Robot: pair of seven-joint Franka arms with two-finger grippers.
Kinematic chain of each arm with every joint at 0, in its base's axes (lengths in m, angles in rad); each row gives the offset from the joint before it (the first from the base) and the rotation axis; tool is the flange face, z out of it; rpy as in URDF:
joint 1: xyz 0 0 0.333 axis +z
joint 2: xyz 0 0 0 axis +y
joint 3: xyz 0 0 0.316 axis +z
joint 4: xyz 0.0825 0 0 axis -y
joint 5: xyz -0.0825 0 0.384 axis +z
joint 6: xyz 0 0 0 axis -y
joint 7: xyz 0.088 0 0 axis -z
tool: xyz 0 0 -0.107 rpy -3.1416 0 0
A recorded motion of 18 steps. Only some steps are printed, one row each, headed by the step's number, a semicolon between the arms.
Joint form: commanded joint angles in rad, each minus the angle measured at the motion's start. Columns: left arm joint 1, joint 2, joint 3, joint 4, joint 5, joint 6, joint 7; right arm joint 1, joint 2, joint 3, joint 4, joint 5, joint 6, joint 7.
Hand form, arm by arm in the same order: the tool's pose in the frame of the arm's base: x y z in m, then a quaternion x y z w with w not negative. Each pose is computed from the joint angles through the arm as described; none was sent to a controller.
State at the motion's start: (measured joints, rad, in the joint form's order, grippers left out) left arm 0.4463 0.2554 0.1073 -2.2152 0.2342 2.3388 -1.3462; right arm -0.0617 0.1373 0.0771 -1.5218 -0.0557 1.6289 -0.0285
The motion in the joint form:
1: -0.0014 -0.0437 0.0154 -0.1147 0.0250 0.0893 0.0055; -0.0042 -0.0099 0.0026 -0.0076 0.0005 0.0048 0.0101
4: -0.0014 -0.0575 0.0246 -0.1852 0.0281 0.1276 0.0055; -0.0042 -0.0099 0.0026 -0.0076 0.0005 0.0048 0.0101
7: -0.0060 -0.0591 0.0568 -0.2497 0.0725 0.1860 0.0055; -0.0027 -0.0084 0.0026 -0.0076 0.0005 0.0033 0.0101
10: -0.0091 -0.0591 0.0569 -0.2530 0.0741 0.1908 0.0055; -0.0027 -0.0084 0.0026 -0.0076 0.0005 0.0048 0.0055
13: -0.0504 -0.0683 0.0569 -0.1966 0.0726 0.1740 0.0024; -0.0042 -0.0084 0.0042 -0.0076 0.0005 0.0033 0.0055
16: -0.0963 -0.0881 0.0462 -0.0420 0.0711 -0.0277 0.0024; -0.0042 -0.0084 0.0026 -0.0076 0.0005 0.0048 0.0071
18: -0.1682 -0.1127 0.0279 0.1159 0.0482 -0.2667 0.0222; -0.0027 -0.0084 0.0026 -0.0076 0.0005 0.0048 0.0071
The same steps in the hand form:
1: 0.4269 0.2745 0.2389 -0.65580 -0.74719 0.01788 0.10637; 0.5971 -0.0002 0.5765 0.99952 0.01788 -0.01139 0.02244
4: 0.4063 0.2657 0.2237 -0.65579 -0.74693 0.02831 0.10598; 0.5971 -0.0002 0.5765 0.99952 0.01788 -0.01139 0.02244
7: 0.3835 0.2643 0.2074 -0.66243 -0.73988 0.02902 0.11369; 0.5973 0.0007 0.5755 0.99949 0.01863 -0.01287 0.02238
10: 0.3836 0.2625 0.2067 -0.66433 -0.73825 0.02821 0.11337; 0.5975 0.0007 0.5756 0.99946 0.02094 -0.01218 0.02236
13: 0.4131 0.2583 0.2287 -0.67610 -0.72876 0.00176 0.10859; 0.5973 0.0007 0.5755 0.99945 0.02097 -0.01292 0.02225
16: 0.4566 0.2585 0.2811 -0.68099 -0.72036 0.00288 0.13160; 0.5975 -0.0002 0.5756 0.99949 0.01939 -0.01217 0.02236
18: 0.4969 0.2326 0.3421 -0.69565 -0.70209 0.01970 0.15082; 0.5975 0.0007 0.5756 0.99947 0.02014 -0.01216 0.02237

